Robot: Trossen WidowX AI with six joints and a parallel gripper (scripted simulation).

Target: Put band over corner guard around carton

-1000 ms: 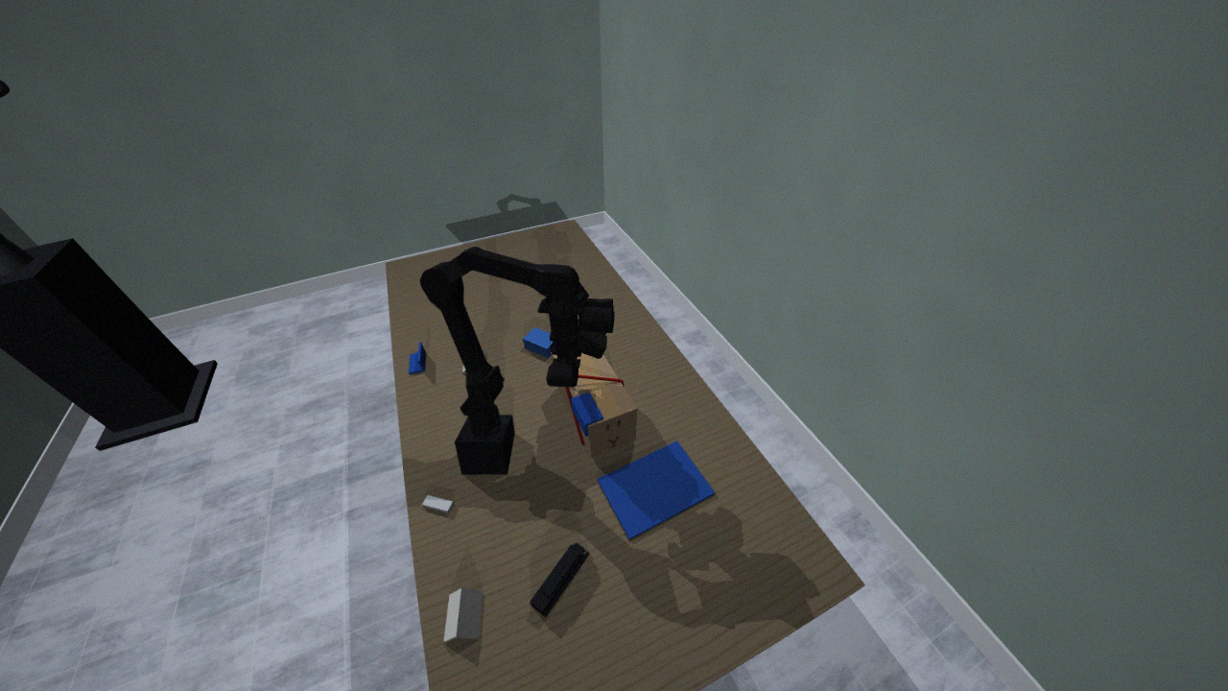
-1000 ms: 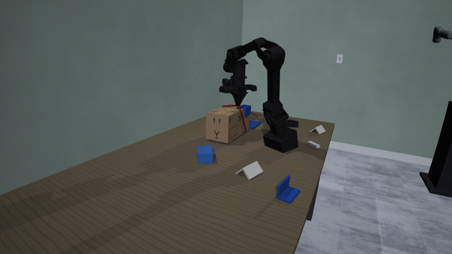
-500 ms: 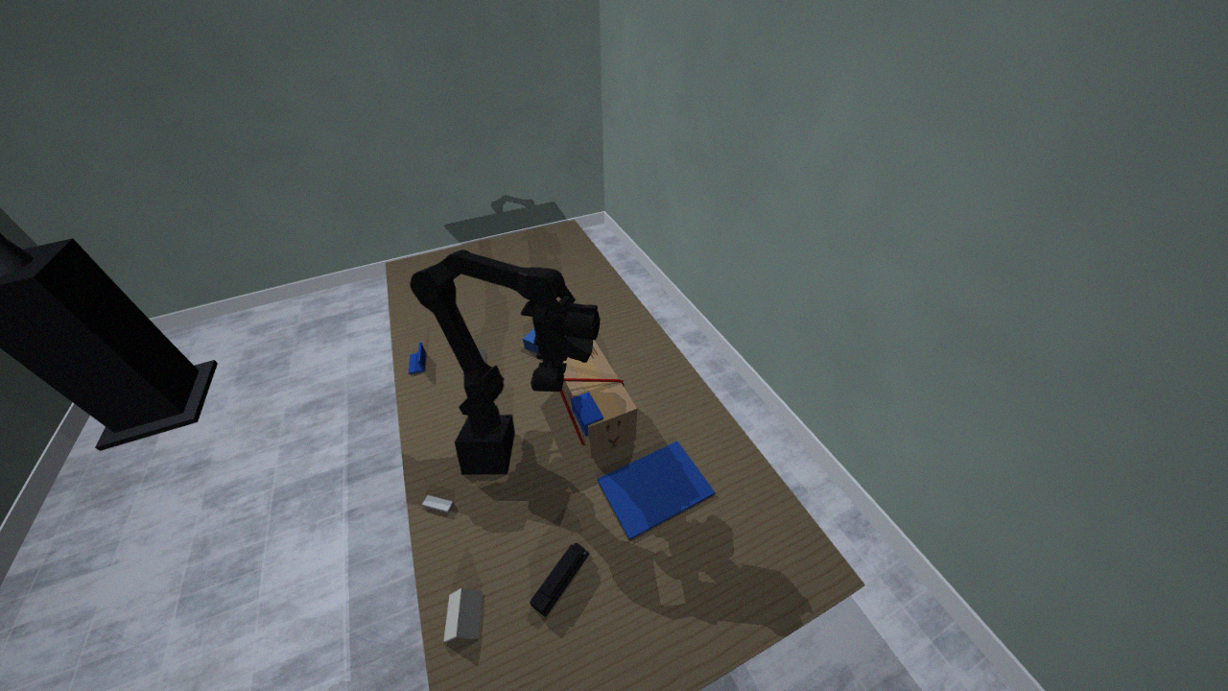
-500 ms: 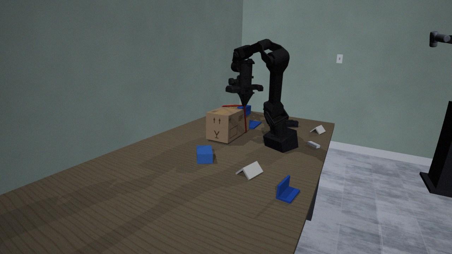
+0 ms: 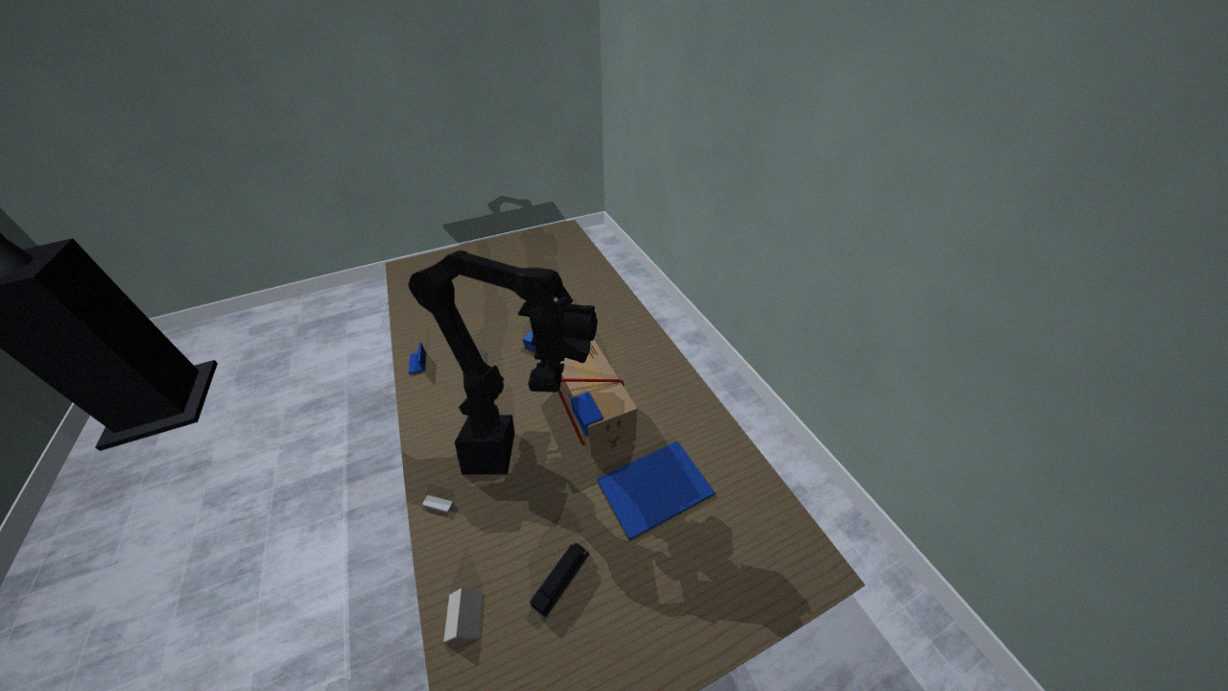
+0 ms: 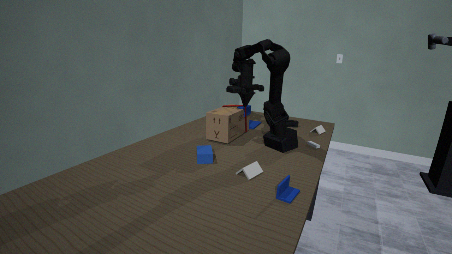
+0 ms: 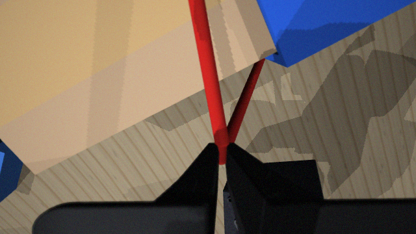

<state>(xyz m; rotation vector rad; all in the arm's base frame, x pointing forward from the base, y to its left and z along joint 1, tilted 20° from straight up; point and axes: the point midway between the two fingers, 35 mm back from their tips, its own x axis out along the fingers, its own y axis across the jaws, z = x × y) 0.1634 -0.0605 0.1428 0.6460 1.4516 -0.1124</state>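
Right now the cardboard carton is 9 cm ahead of my hand, 1 cm to the right of it and 12 cm below it. Also, from my hand: blue block (4 cm ahead, 29 cm to the left, 18 cm below); flat blue mat (14 cm ahead, 26 cm to the right, 20 cm below).
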